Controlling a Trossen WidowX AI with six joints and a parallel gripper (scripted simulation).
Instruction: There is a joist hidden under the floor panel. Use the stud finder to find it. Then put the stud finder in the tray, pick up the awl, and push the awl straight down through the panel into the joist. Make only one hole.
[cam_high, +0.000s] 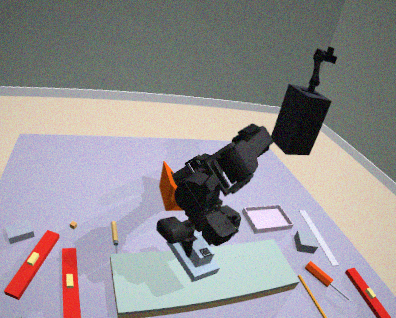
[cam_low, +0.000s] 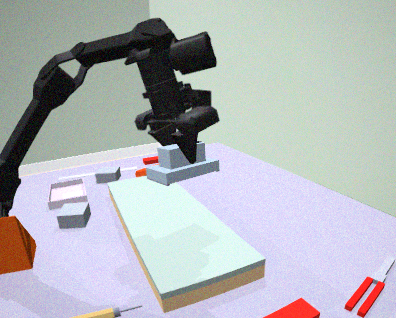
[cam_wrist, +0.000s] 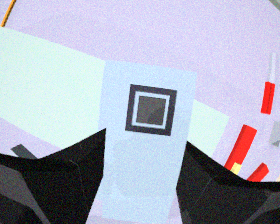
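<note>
My gripper tip is now 400 mm to the right of the pale pink tray, 240 mm past it and 160 mm above it. Round my gripper tip: yellow pencil: 380 mm to the left, 170 mm below, 110 mm ahead; awl: 200 mm behind, 160 mm to the right, 160 mm below; stud finder: 20 mm above, 10 mm ahead.
</note>
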